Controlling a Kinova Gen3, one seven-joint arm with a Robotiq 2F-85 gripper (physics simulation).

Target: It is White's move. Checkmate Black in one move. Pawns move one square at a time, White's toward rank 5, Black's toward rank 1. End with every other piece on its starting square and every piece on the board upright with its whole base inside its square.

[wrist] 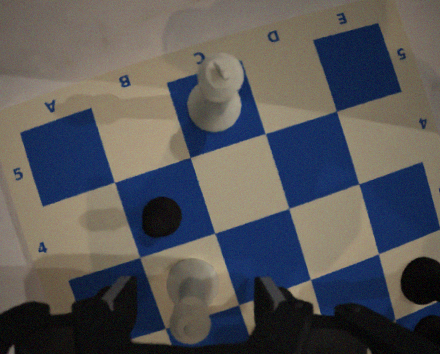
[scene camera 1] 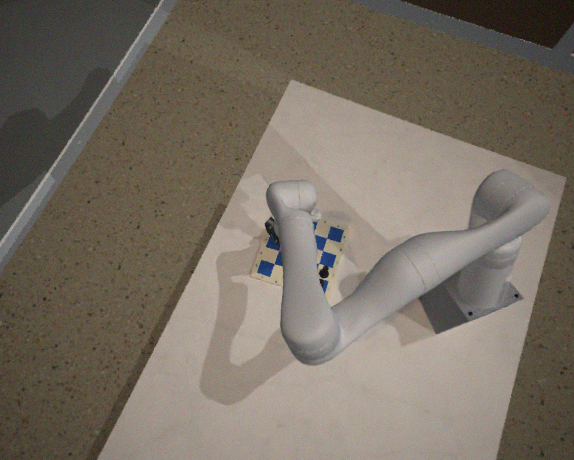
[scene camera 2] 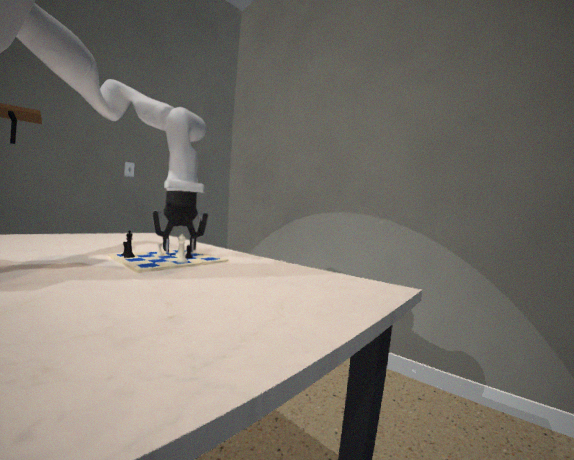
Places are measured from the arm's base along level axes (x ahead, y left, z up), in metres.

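Where they show: gripper, fingertip midpoint: (wrist: 195, 297); arm's base, link origin: (scene camera 1: 479, 290).
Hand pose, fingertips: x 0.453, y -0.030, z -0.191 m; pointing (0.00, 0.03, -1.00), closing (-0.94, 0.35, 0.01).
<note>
Things, the pixels of their centre, and the offset from my fingertips. "pt": a spot on its surface instead. Level surfaces: height alone.
- board, body centre: (wrist: 263, 256) (scene camera 2: 166, 258) (scene camera 1: 301, 251) dx -0.037, dy -0.005, dz -0.011 m
- tall white piece, body centre: (wrist: 217, 90) (scene camera 2: 182, 247) dx -0.039, dy -0.082, dz +0.024 m
- black pawn, body centre: (wrist: 158, 220) (scene camera 2: 188, 251) dx +0.002, dy -0.041, dz +0.008 m
- E2, surface spot: (wrist: 422, 280) pt dx -0.108, dy +0.034, dz +0.003 m
- E1, surface spot: (wrist: 431, 330) pt dx -0.108, dy +0.064, dz -0.001 m
- small white pawn, body centre: (scene camera 2: 159, 248) dx -0.038, dy +0.034, dz +0.008 m
- pale table, surface height: dz -0.014 m
My gripper (scene camera 2: 180, 247) (wrist: 195, 297) is partly open and empty, low over the board (scene camera 2: 140, 270) (wrist: 145, 100). Its fingers stand apart on either side of a white piece (wrist: 192, 280) on B3. A tall white piece (scene camera 2: 182, 249) (wrist: 215, 112) stands on C5. A black pawn (scene camera 2: 189, 252) (wrist: 161, 216) stands on B4. Black pieces stand on E2 (wrist: 422, 280) and E1 (wrist: 431, 330), partly cut off in the wrist view. A small white pawn (scene camera 2: 160, 249) shows in scene camera 2; its square is hidden in the wrist view behind my right finger.
The board lies on a pale table (scene camera 1: 380, 400) (scene camera 2: 200, 350). The arm (scene camera 1: 305, 280) covers much of the board in scene camera 1. The table edge (scene camera 2: 300, 372) runs along the right in scene camera 2. Dark walls stand behind.
</note>
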